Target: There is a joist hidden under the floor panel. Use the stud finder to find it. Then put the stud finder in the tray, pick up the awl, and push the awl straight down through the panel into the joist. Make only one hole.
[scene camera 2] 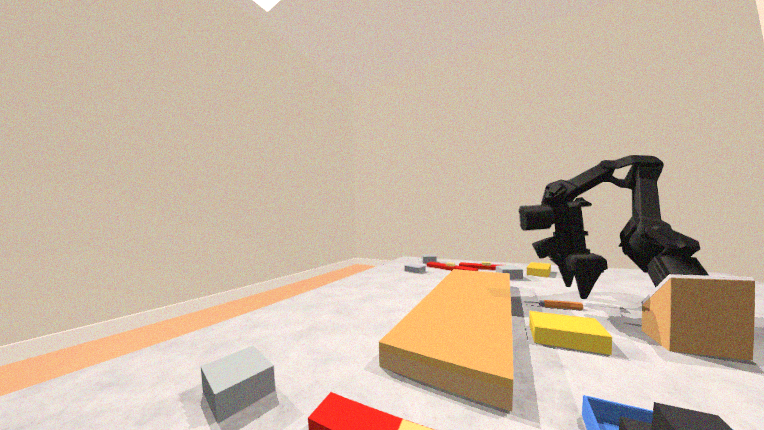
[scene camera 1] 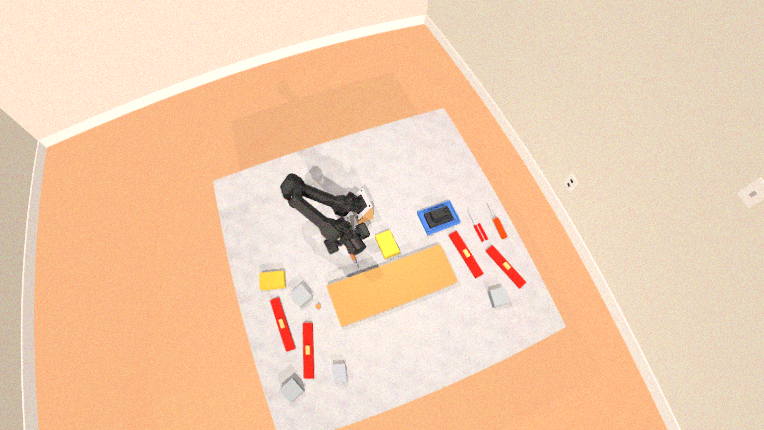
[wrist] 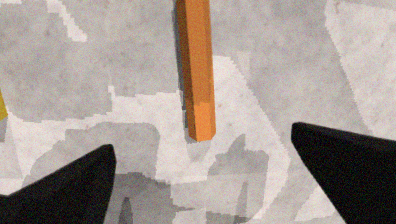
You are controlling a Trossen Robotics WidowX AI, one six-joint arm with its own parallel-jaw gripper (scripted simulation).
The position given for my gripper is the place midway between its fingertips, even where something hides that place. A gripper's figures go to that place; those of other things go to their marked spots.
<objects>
My gripper [scene camera 2: 575, 292]: 0.69 m from the lens. A yellow block [scene camera 2: 579, 333] is 0.50 m from the lens.
</objects>
